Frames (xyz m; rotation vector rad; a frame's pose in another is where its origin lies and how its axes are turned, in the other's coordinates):
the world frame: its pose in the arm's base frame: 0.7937 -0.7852 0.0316 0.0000 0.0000 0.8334
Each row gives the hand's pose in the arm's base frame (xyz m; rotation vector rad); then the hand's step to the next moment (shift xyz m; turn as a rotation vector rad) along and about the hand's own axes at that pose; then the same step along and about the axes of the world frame.
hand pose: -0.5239 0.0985 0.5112 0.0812 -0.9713 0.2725
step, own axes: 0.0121 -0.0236 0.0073 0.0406 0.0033 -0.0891
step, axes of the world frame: -0.0115 -0.0197 0.0153 0.0827 -0.0496 -0.0170
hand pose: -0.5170 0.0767 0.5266 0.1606 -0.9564 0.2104
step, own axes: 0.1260 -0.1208 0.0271 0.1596 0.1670 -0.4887
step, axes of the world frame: -0.0281 -0.1321 0.1138 0.5069 -0.1265 -0.1387
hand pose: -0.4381 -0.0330 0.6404 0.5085 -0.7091 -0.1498
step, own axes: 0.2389 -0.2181 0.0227 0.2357 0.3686 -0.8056
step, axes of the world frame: -0.0832 -0.3100 0.0464 0.8854 -0.1306 -0.1985
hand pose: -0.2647 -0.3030 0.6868 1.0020 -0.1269 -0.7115
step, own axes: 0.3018 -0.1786 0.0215 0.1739 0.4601 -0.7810
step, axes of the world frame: -0.0982 -0.2736 -0.1973 0.9136 -0.0874 -0.0978
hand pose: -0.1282 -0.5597 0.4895 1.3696 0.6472 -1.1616
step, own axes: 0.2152 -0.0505 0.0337 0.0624 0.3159 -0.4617
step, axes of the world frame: -0.0421 -0.0680 -0.2088 0.5587 -0.0688 -0.0037
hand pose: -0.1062 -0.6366 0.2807 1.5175 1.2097 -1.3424
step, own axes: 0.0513 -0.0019 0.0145 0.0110 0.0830 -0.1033
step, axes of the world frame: -0.0076 0.0010 -0.0528 0.1303 -0.0267 0.0015
